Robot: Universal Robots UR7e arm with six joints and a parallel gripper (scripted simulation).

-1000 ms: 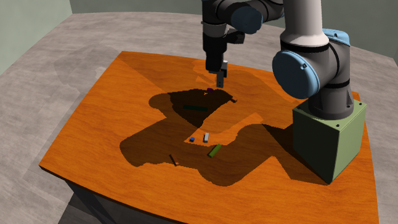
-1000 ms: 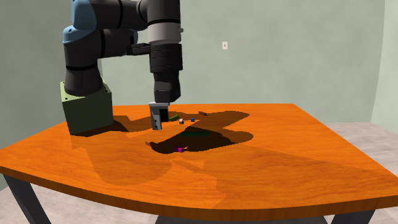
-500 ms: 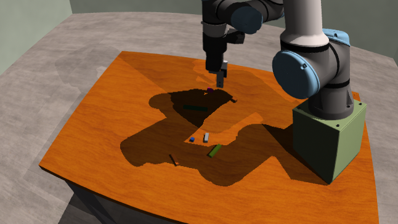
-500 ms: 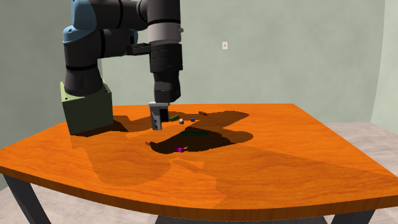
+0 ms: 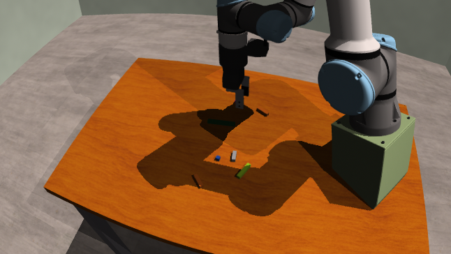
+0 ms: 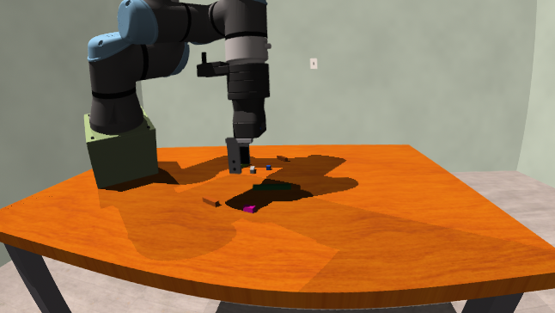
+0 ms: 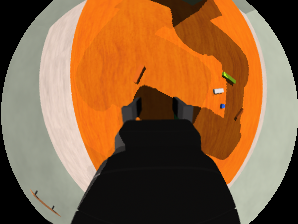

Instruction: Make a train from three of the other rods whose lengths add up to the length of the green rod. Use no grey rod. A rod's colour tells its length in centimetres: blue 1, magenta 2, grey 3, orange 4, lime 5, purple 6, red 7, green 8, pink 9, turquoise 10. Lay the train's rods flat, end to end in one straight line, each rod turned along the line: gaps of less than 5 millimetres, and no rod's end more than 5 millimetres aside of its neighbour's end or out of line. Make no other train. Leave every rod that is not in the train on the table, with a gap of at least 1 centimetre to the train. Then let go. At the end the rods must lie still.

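The blue rod lies 170 mm to the left of my hand, 70 mm below it and 20 mm ahead of it. Round my hand: magenta rod (70 mm below, 60 mm to the right, 20 mm ahead); then green rod (70 mm below, 50 mm ahead, 40 mm to the left); then grey rod (160 mm to the left, 70 mm below, 10 mm behind).
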